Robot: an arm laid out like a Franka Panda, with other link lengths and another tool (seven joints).
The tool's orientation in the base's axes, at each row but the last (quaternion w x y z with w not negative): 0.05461, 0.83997, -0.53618, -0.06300; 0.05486, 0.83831, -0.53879, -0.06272; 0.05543, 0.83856, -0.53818, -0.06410; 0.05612, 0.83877, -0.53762, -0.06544; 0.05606, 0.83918, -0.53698, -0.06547; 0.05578, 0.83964, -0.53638, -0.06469; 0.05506, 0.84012, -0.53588, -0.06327; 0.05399, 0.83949, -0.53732, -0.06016; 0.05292, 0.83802, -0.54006, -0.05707; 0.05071, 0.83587, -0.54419, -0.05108; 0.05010, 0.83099, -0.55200, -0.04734; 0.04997, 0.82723, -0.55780, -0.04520; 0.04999, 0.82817, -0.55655, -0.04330
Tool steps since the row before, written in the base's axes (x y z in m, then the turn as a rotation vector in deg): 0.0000, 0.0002, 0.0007, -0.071, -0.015, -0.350; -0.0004, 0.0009, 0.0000, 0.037, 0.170, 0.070; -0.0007, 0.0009, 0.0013, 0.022, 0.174, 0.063; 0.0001, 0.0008, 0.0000, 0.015, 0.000, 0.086; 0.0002, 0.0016, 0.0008, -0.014, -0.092, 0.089; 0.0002, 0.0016, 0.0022, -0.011, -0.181, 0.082; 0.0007, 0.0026, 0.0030, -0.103, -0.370, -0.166; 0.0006, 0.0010, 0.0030, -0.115, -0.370, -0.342; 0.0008, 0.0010, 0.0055, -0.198, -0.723, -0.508; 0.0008, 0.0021, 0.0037, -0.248, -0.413, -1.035; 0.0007, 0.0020, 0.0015, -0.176, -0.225, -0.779; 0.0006, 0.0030, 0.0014, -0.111, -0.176, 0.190; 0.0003, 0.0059, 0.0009, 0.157, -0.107, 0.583
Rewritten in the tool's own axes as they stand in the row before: -0.0002, 0.0000, -0.0007, 0.001, 0.014, 0.357; -0.0010, 0.0000, 0.0000, -0.143, -0.092, -0.079; -0.0012, 0.0005, -0.0012, -0.152, -0.082, -0.070; -0.0007, -0.0004, 0.0000, 0.002, 0.001, -0.087; -0.0014, -0.0007, -0.0009, 0.073, 0.066, -0.083; -0.0015, -0.0005, -0.0022, 0.156, 0.099, -0.075; -0.0022, -0.0012, -0.0031, 0.301, 0.221, 0.190; -0.0008, -0.0005, -0.0031, 0.303, 0.204, 0.365; -0.0008, -0.0003, -0.0056, 0.597, 0.399, 0.552; -0.0017, -0.0010, -0.0038, 0.309, 0.245, 1.071; -0.0016, -0.0012, -0.0016, 0.158, 0.142, 0.802; -0.0026, -0.0015, -0.0016, 0.118, 0.193, -0.168; -0.0054, -0.0024, -0.0011, 0.149, -0.027, -0.594
